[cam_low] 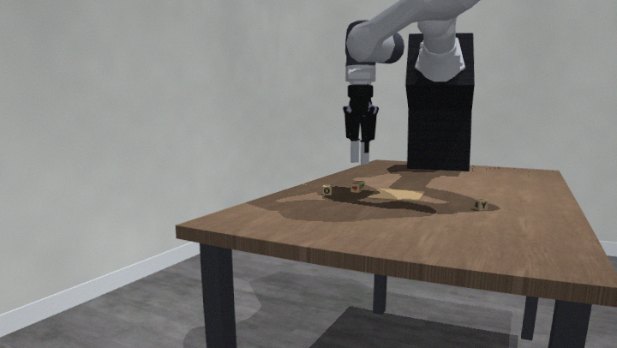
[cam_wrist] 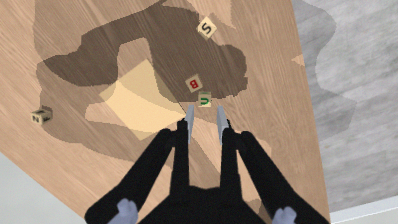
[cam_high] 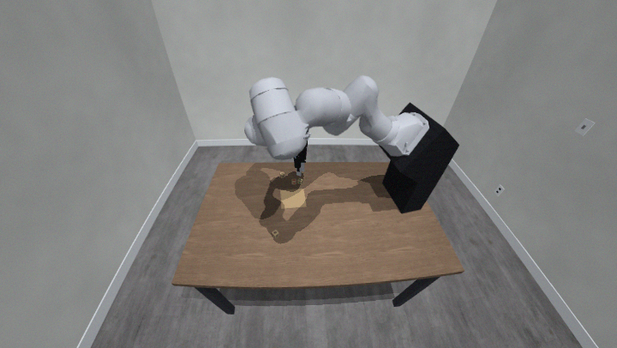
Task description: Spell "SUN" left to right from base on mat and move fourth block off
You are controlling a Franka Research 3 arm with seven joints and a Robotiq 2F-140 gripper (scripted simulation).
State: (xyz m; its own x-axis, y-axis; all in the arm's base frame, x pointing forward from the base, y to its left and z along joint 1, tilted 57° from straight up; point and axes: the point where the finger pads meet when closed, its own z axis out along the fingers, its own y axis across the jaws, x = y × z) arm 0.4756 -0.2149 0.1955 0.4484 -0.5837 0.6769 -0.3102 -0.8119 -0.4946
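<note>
My hand is 10 cm above the U block. Also, from my hand: S block (11 cm ahead, 7 cm to the right, 10 cm below); tan mat (6 cm ahead, 12 cm to the left, 11 cm below).
</note>
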